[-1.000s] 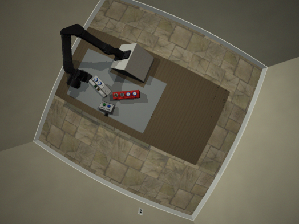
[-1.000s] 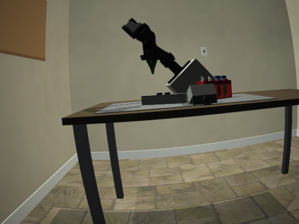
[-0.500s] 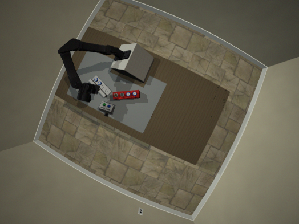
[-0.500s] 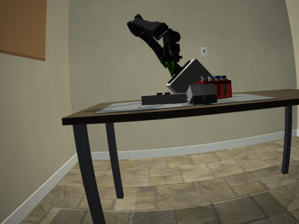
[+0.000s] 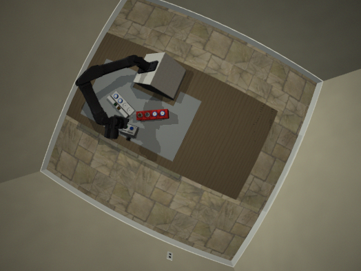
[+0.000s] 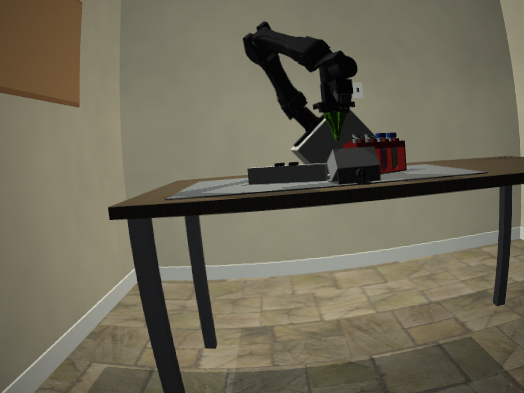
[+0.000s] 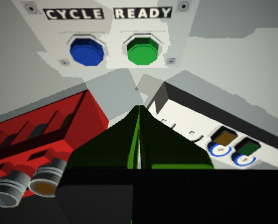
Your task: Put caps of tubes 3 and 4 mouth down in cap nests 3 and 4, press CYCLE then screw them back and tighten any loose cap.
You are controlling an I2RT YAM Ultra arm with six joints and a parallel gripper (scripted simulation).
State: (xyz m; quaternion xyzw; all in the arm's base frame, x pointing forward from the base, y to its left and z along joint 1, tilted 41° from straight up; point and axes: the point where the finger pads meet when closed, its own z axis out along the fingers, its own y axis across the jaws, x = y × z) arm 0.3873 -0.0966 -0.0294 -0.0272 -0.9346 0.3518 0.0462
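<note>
My hand is 50 mm above the green key and 30 mm short of it. From my hand the other things lie so: blue key: 50 mm below, 40 mm to the left, 30 mm ahead; cap 3: 140 mm behind, 130 mm to the right, 100 mm below; cap 2: 190 mm to the left, 110 mm behind.
</note>
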